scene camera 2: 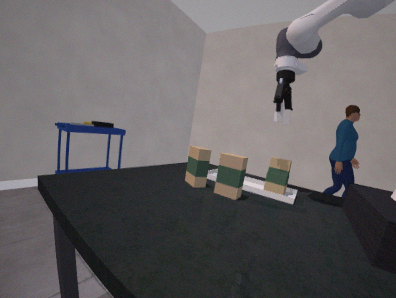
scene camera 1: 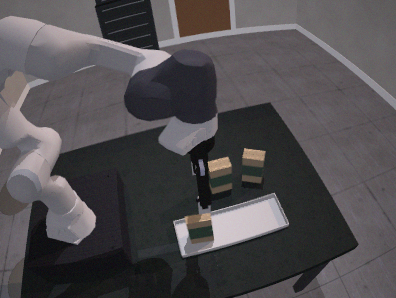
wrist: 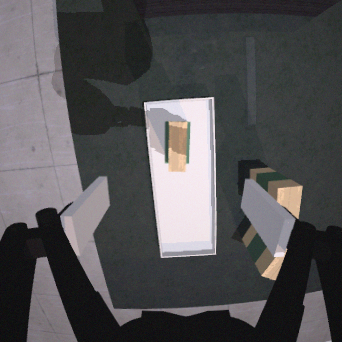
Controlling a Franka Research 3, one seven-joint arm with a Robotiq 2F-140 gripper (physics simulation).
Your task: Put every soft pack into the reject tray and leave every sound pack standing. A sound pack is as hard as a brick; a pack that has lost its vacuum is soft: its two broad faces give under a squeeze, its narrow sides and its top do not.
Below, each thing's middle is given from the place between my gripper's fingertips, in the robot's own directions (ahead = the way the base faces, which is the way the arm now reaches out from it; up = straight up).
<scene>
I see my gripper 90 mm short of the white reject tray (scene camera 1: 245,221), 30 mm to the right of it and 270 mm above it.
</scene>
